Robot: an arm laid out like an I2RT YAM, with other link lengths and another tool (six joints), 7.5 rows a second.
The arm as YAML. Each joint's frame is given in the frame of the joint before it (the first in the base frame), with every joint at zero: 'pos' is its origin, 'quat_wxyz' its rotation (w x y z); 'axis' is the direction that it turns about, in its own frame. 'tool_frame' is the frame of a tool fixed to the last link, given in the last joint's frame.
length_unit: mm
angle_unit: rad
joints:
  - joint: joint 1
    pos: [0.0, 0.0, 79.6]
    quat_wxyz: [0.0, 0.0, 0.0, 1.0]
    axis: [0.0, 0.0, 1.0]
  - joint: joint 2
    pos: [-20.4, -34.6, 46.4]
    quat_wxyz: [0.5, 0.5, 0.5, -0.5]
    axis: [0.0, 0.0, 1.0]
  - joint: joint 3
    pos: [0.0, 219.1, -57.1]
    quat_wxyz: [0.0, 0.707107, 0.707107, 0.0]
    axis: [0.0, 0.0, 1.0]
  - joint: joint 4
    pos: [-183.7, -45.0, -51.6]
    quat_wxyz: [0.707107, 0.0, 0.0, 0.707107]
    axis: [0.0, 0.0, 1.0]
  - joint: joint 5
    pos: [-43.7, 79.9, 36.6]
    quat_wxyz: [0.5, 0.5, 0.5, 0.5]
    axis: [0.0, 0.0, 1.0]
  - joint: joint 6
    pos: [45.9, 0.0, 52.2]
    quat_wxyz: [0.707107, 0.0, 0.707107, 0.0]
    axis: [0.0, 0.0, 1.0]
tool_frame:
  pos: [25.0, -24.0, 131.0]
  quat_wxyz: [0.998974, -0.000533, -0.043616, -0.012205]
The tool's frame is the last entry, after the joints.
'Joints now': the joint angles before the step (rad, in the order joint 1, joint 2, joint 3, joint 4, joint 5, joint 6). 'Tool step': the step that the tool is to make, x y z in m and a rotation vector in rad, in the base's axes. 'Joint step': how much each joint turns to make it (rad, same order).
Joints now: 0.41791 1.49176 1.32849 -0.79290 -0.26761 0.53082
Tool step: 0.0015 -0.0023 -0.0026 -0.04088 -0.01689 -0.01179
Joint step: 0.01752 0.00001 -0.00063 -0.00128 0.05302 -0.00154
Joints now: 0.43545 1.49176 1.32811 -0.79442 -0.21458 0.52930
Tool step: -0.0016 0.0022 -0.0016 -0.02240 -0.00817 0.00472
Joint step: 0.02150 -0.00013 -0.00118 -0.00123 0.02906 0.00011
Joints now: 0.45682 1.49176 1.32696 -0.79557 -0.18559 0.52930
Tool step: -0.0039 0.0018 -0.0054 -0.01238 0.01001 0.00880
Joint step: 0.01329 0.00084 -0.01387 0.00021 0.00798 -0.00005
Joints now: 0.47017 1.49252 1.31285 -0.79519 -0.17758 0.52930
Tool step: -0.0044 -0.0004 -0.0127 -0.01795 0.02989 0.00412
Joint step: 0.00626 0.01184 -0.02658 0.00372 0.00314 0.00052
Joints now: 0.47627 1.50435 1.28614 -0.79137 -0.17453 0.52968
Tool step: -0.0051 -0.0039 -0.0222 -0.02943 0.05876 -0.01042
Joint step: -0.00008 0.03116 -0.03660 0.00367 0.00454 0.00946
